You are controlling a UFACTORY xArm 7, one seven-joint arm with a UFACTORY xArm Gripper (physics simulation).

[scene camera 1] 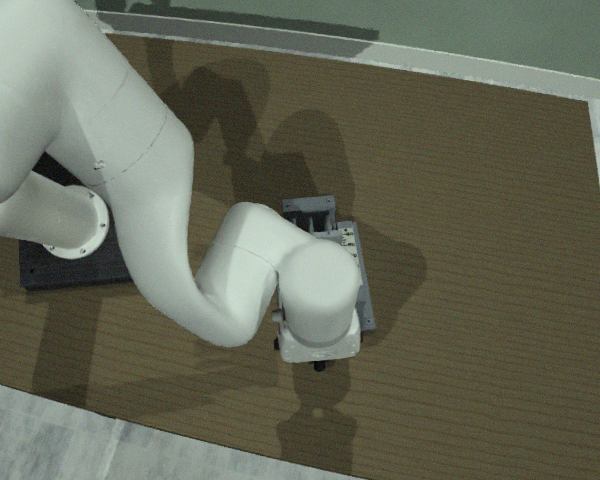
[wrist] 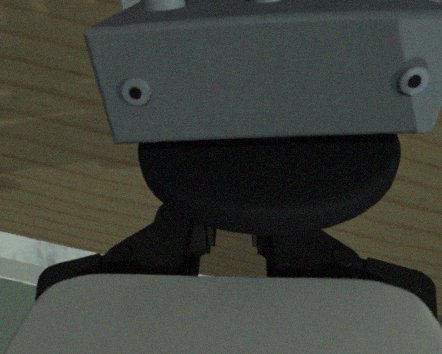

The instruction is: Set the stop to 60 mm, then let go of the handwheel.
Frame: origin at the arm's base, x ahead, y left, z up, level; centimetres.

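Seen in the pictures: gripper, between the fingertips: (wrist: 235, 163); arm's base, origin of its link: (scene camera 1: 74, 222).
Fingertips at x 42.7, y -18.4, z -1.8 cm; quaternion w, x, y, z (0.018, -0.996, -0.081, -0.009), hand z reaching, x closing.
Observation:
Offsets run from my fingertips to a thing's middle. "spot": to the spot under its first point. Level surfaces: height alone.
The grey stop fixture (scene camera 1: 308, 204) (wrist: 265, 80) lies on the table, largely hidden under my arm in the scene view. A pale scale {spot: dx +4.0, dy +17.9, dz +0.7 cm} (scene camera 1: 349, 245) runs along its right side; its numbers are too blurred to read surely. A grey crosspiece {dx -1.2, dy +15.7, dz +4.2 cm} (scene camera 1: 325, 233) shows beside the scale's upper end; no pointer shows. The black handwheel {spot: dx +0.5, dy +3.4, dz +5.6 cm} (wrist: 270, 175) is at the fixture's near end in the wrist view. My gripper (wrist: 233, 237) is shut on the handwheel's handle; the wheel hides the fingertips and the grip itself.
The arm's dark base plate (scene camera 1: 75, 270) is at the left on the wooden table {dz -4.8 cm} (scene camera 1: 475, 250). Two round screw heads show on the fixture's end block in the wrist view. The table's pale edge (scene camera 1: 475, 70) runs along the back.

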